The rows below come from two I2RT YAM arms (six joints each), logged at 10 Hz.
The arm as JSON. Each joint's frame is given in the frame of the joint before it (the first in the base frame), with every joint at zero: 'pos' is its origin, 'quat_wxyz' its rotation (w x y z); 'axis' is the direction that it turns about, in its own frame. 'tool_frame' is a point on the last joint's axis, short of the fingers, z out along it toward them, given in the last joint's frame.
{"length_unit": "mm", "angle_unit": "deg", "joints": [
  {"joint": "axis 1", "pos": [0.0, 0.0, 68.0], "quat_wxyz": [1.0, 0.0, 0.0, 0.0], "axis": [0.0, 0.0, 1.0]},
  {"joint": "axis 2", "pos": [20.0, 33.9, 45.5], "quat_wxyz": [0.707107, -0.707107, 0.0, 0.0], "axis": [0.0, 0.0, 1.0]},
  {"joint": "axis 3", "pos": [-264.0, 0.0, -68.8], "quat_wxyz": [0.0, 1.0, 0.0, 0.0], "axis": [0.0, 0.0, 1.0]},
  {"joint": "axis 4", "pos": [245.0, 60.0, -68.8], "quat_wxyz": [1.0, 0.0, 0.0, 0.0], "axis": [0.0, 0.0, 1.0]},
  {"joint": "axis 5", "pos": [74.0, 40.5, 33.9], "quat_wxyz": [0.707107, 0.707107, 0.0, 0.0], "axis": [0.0, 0.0, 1.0]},
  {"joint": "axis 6", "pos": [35.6, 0.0, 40.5], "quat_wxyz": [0.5, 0.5, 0.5, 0.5], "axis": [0.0, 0.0, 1.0]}
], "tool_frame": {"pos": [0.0, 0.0, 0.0], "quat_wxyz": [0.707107, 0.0, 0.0, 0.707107]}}
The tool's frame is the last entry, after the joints.
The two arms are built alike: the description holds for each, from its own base.
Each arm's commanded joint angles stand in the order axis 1, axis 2, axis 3, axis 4, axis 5, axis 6.
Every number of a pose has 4 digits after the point. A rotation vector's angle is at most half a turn.
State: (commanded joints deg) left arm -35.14 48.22 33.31 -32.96 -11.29 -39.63; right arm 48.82 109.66 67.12 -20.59 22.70 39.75
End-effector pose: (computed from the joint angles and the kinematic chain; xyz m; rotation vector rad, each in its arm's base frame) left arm 0.1425 -0.0918 0.2245 -0.1866 2.4117 -0.3754; right arm 0.2594 0.2756 0.1454 -0.0793 2.5372 0.0586
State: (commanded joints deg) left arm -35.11 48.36 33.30 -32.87 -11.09 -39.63; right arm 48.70 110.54 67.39 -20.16 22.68 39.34
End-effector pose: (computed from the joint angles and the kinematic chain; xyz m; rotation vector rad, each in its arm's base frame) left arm 0.1428 -0.0920 0.2242 -0.1857 2.4141 -0.3781; right arm 0.2614 0.2767 0.1415 -0.0867 2.5392 0.0524
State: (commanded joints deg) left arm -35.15 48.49 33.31 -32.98 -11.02 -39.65; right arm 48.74 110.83 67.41 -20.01 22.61 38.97
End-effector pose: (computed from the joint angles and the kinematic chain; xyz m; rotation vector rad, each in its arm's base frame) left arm 0.1428 -0.0922 0.2238 -0.1845 2.4184 -0.3770; right arm 0.2615 0.2773 0.1398 -0.0968 2.5410 0.0494
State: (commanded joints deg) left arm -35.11 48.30 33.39 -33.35 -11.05 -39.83; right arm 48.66 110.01 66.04 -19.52 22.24 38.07
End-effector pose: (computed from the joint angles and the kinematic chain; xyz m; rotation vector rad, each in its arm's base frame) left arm 0.1423 -0.0917 0.2243 -0.1892 2.4195 -0.3763; right arm 0.2585 0.2734 0.1389 -0.1175 2.5448 0.0480
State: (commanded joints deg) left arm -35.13 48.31 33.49 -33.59 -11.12 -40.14; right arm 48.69 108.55 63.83 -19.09 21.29 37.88
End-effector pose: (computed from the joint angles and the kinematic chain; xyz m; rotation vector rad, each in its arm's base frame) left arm 0.1421 -0.0916 0.2245 -0.1958 2.4213 -0.3758; right arm 0.2524 0.2676 0.1379 -0.1297 2.5587 0.0580
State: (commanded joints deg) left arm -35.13 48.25 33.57 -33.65 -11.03 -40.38; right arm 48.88 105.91 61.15 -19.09 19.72 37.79
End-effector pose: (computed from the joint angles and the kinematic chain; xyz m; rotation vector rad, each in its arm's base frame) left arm 0.1420 -0.0916 0.2250 -0.2003 2.4207 -0.3803; right arm 0.2431 0.2603 0.1410 -0.1455 2.5756 0.0850
